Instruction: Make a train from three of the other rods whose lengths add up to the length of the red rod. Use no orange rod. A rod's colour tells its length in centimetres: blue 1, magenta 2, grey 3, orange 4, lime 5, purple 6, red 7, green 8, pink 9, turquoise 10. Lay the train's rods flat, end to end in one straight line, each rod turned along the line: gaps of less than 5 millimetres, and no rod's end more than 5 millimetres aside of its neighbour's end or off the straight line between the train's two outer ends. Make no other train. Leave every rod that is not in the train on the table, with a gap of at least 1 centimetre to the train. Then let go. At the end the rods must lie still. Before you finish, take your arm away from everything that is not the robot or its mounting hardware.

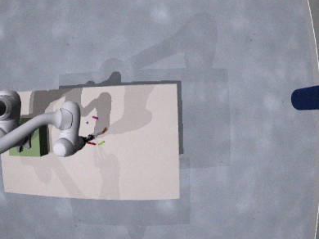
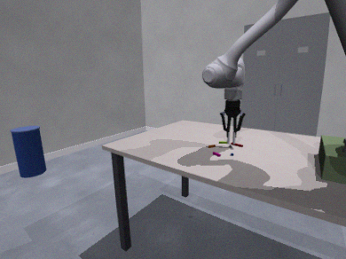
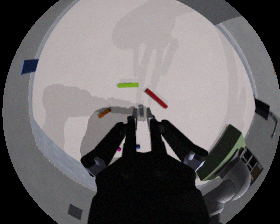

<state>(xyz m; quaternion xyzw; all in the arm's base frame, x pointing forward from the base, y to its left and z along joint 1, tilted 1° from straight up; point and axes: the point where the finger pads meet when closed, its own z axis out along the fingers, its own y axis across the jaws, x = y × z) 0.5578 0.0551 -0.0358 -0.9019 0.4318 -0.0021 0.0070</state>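
The grey rod is 50 mm below my hand. From my hand the other things lie so: orange rod (80 mm ahead, 70 mm to the left, 50 mm below); lime rod (70 mm ahead, 50 mm below, 30 mm to the right); red rod (50 mm to the right, 50 mm below, 10 mm behind).
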